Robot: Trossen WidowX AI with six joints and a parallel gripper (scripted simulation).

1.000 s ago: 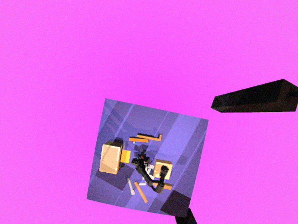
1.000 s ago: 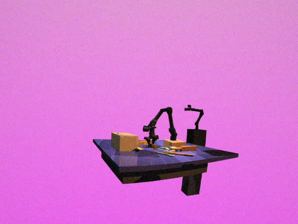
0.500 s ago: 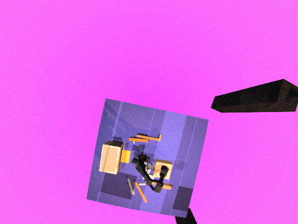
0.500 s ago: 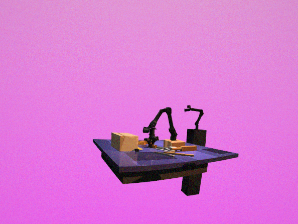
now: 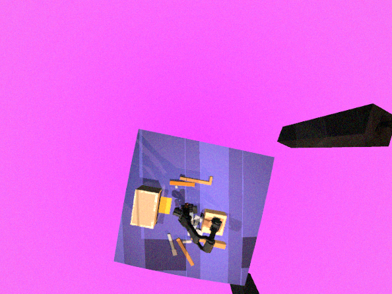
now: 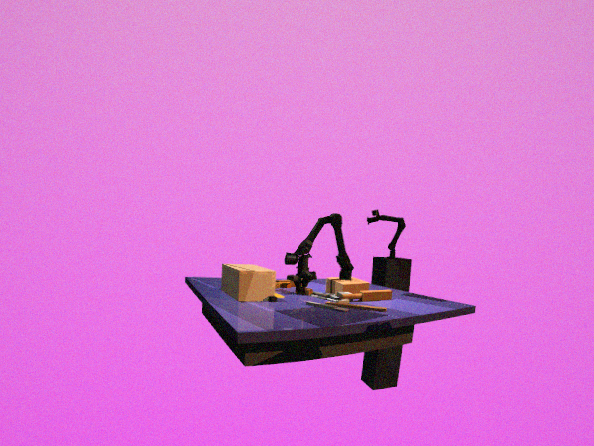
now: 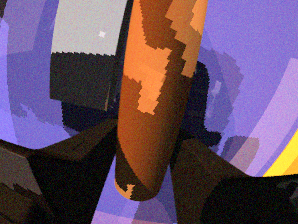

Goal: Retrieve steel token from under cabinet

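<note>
The grey bar is 7 cm to the left of my gripper tip and 7 cm behind it. The rest, counted from my gripper tip: small white piece 30 cm to the left, 13 cm behind; orange block 29 cm behind, 23 cm to the left, 2 cm above; orange bar 18 cm to the right, 12 cm ahead, 1 cm above.
</note>
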